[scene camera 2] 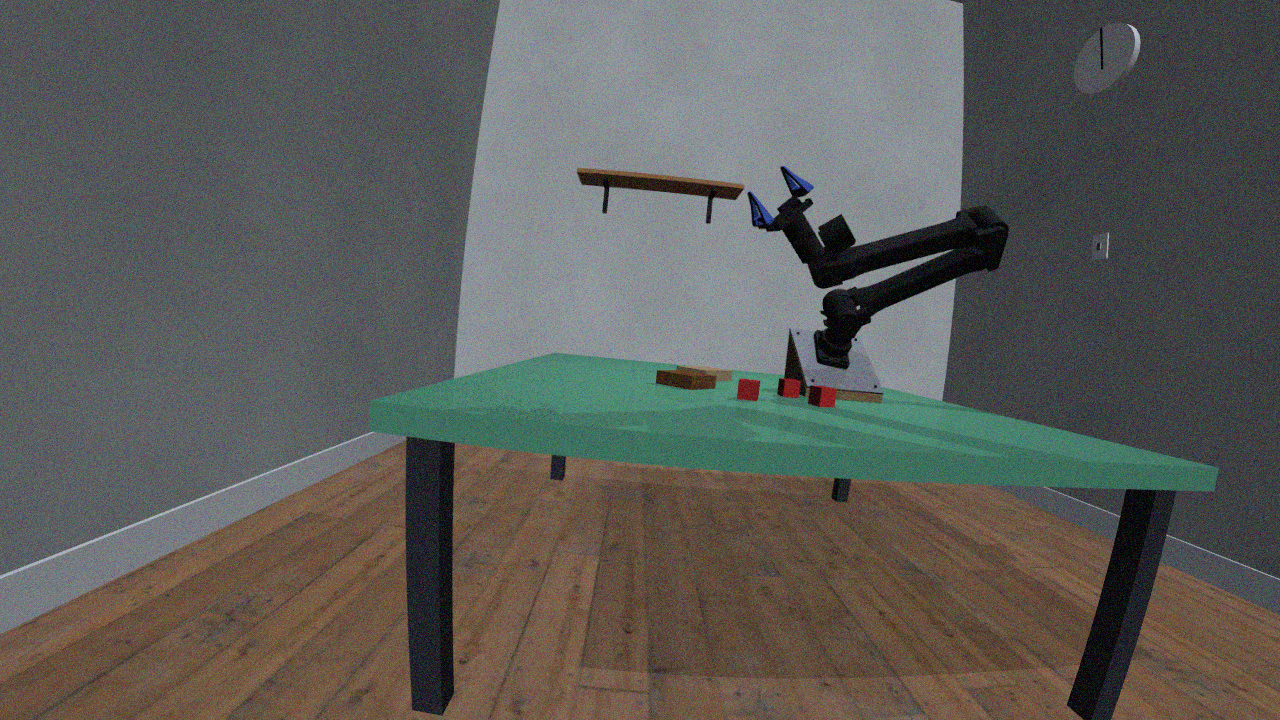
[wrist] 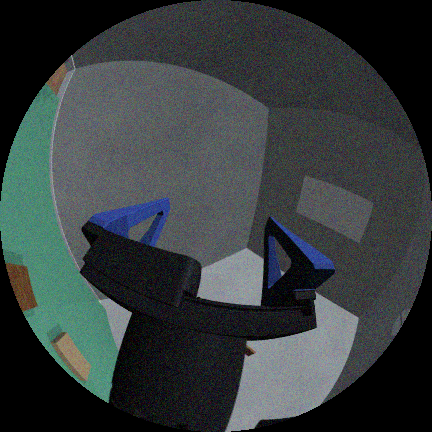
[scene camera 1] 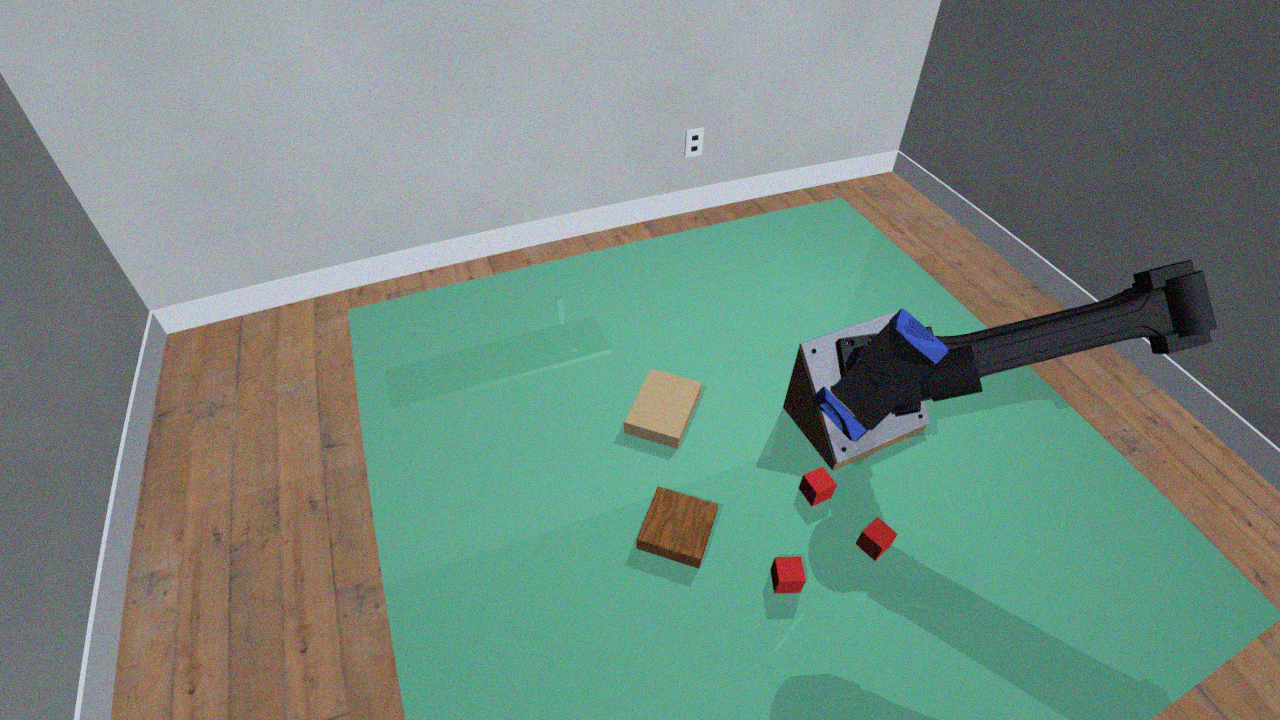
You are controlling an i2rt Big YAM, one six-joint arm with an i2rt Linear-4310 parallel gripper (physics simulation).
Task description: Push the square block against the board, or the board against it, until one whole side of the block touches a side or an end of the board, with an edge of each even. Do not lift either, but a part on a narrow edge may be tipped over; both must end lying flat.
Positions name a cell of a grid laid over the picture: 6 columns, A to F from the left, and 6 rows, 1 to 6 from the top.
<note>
My gripper (scene camera 1: E4) is open and holds nothing. A light tan board (scene camera 1: D4) and a dark brown square block (scene camera 1: D5) rest on the table.
The dark brown square block is seen too in scene camera 2 (scene camera 2: D4). The light tan board is seen too in the wrist view (wrist: A5). My gripper is seen too in scene camera 2 (scene camera 2: D2) and in the wrist view (wrist: D3).
</note>
